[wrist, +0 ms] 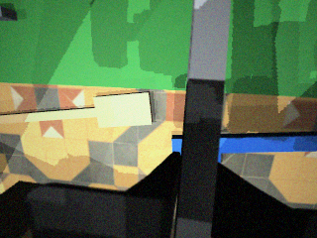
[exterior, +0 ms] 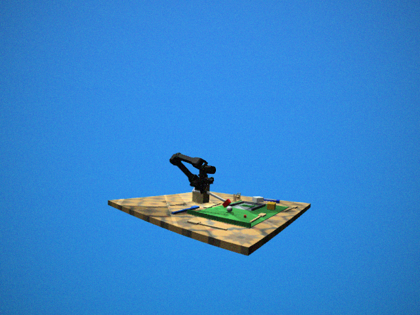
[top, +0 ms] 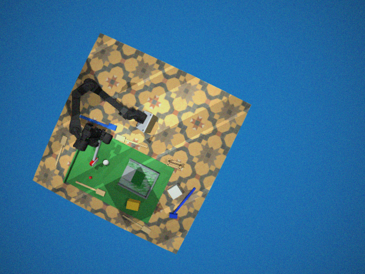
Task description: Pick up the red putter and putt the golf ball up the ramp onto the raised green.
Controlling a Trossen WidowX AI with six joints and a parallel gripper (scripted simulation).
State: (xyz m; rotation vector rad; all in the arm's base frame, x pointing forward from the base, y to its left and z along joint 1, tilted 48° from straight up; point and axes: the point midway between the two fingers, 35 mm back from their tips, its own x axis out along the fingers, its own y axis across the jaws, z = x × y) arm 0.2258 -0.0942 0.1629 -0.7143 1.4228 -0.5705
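Right now the red putter is 120 mm ahead of my gripper tip and 10 mm to the left of it. Also, from my gripper tip: white golf ball (210 mm ahead, 90 mm below, 70 mm to the left); then small red marker (380 mm ahead, 110 mm below, 20 mm to the left); then green mat (250 mm ahead, 190 mm to the left, 110 mm below).
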